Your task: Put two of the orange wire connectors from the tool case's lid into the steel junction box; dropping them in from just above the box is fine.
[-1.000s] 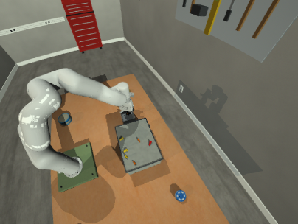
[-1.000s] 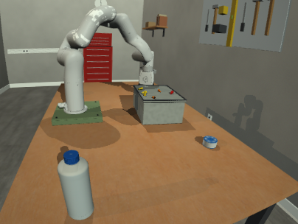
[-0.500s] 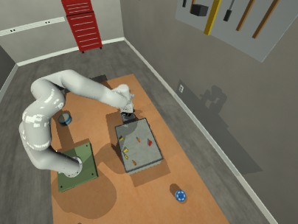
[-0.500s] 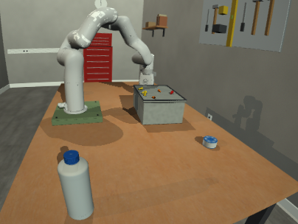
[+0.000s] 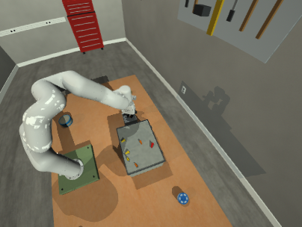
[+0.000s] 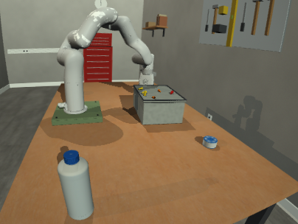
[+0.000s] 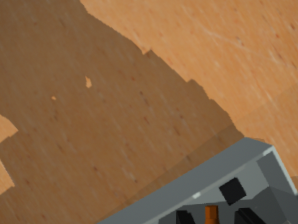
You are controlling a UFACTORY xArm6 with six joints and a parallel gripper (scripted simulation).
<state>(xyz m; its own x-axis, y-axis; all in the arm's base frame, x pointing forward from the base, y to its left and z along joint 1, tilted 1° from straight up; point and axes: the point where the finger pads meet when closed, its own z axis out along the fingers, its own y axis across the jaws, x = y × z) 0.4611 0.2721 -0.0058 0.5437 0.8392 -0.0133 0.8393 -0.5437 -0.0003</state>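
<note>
My gripper is now 2 cm past the grey tool case, 30 cm to the left of it and 6 cm below it. Also, from my hand: red connector: 5 cm ahead, 34 cm to the right, 10 cm above; then yellow connector: 10 cm behind, 24 cm to the right, 10 cm above.
</note>
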